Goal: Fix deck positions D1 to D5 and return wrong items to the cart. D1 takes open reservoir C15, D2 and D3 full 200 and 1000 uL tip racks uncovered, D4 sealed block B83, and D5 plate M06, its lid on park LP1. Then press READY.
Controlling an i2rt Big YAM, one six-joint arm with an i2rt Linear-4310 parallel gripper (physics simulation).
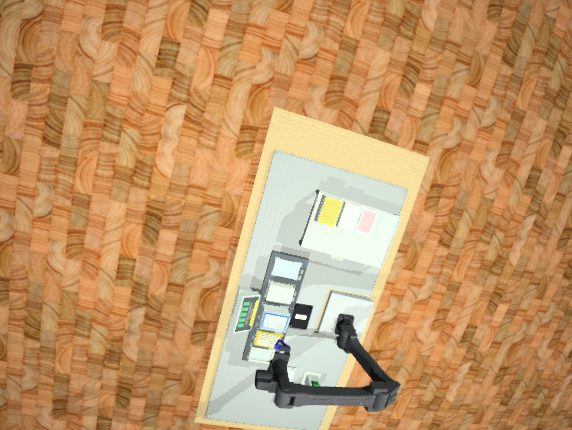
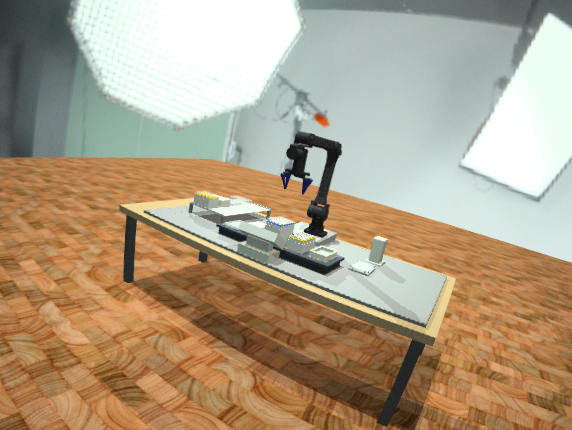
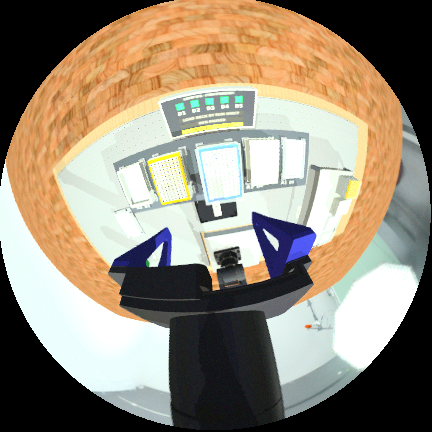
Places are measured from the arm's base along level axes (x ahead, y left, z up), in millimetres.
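Pixels of known places: gripper, fingertip midpoint: (image 1: 277, 348) (image 2: 293, 191) (image 3: 209, 223); arm's base, link origin: (image 1: 344, 324) (image 2: 315, 233) (image 3: 227, 254).
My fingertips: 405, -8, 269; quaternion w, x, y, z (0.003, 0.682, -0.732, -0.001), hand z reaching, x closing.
Note:
Ahead of a thing's pixels: the offset from my fingertips to its top centre, as dx, dy, dz. "spot": to the spot under its first point.
My gripper (image 1: 281, 345) (image 2: 295, 190) (image 3: 209, 223) is open and empty, high above the table. On the dark deck, D1 holds a pale open reservoir {+23, +214, -219} (image 1: 261, 354) (image 2: 324, 253) (image 3: 135, 184). D2 holds a full yellow-rimmed tip rack {+12, +91, -186} (image 1: 268, 339) (image 2: 302, 241) (image 3: 170, 178). D3 holds a full blue-rimmed tip rack {+1, -33, -141} (image 1: 275, 321) (image 2: 280, 223) (image 3: 220, 172). Both racks are uncovered. D4 holds a white block {-8, -157, -203} (image 1: 281, 293) (image 3: 263, 161). D5 holds a pale plate {-21, -280, -236} (image 1: 287, 268) (image 3: 293, 157). Their labels are unreadable. A flat white piece {-126, +381, -280} (image 2: 362, 267) (image 3: 129, 222) lies beside the D1 end.
The white cart {-307, -523, -232} (image 1: 345, 248) carries a yellow rack {-154, -610, -167} (image 1: 330, 211) (image 3: 353, 188), a white item {-261, -596, -196} (image 1: 349, 216) and a pink-topped item {-369, -583, -221} (image 1: 367, 221). The status panel {spot: +148, -46, -179} (image 1: 245, 314) (image 3: 210, 112) shows five green lamps. An upright box {-306, +404, -168} (image 2: 379, 249) stands beyond the flat piece. A black pad {spot: -168, -2, -290} (image 1: 302, 316) lies beside the deck.

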